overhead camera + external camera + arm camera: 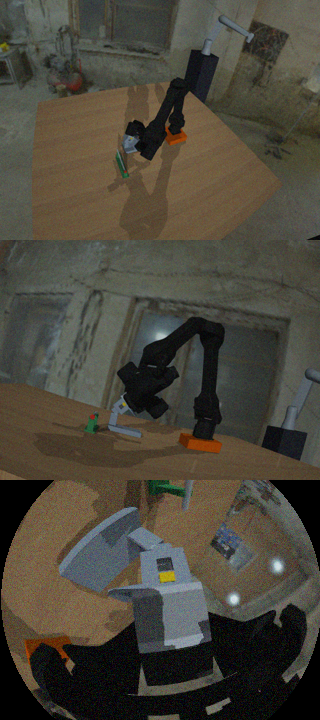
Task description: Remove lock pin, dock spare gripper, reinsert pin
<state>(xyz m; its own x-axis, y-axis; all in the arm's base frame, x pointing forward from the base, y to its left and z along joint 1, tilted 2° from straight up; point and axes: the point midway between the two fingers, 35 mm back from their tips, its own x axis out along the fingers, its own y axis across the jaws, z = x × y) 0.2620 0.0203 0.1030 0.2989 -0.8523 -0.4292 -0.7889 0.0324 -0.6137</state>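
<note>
The spare gripper is 2 cm to the left of my gripper tip. From my gripper tip the other things lie so: green holder (10 cm ahead, 13 cm to the left, 9 cm below); socket (1 cm ahead, 2 cm to the left, 7 cm below).
</note>
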